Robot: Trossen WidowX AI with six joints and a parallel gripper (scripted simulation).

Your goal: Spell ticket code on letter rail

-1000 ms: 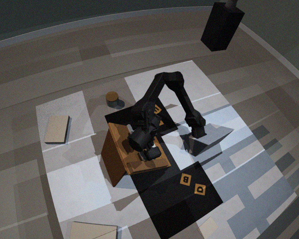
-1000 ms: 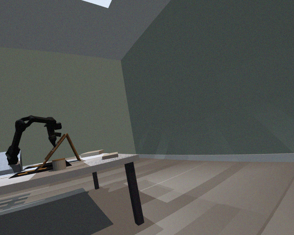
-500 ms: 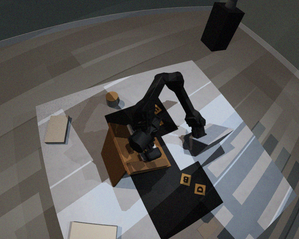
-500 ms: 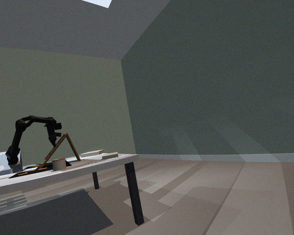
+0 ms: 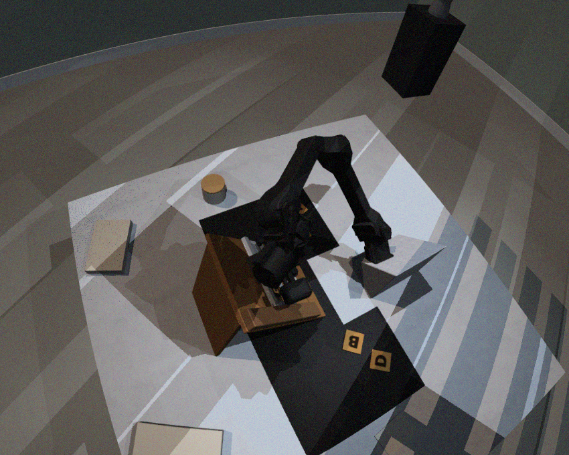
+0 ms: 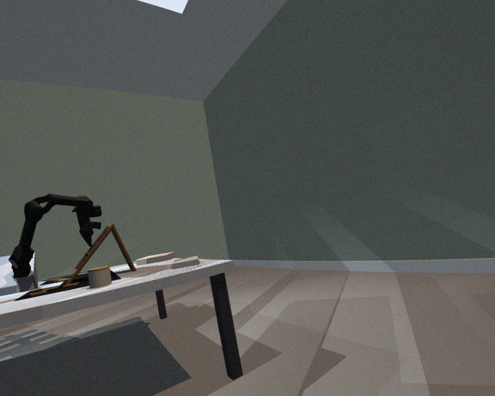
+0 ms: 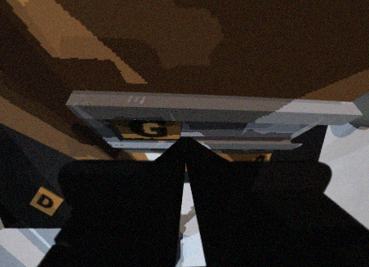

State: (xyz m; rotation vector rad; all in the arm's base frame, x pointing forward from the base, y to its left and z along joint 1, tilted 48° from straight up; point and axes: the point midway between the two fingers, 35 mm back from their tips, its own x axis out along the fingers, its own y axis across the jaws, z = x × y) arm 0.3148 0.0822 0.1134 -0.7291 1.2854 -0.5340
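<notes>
Right now my gripper tip is 30 mm to the right of the g tile, 10 mm short of it and 10 mm above it. Also, from my gripper tip: black mat: 170 mm below, 130 mm behind, 40 mm to the left; white ticket: 90 mm below, 60 mm behind, 10 mm to the left; f tile: 180 mm to the right, 160 mm below, 90 mm behind.
</notes>
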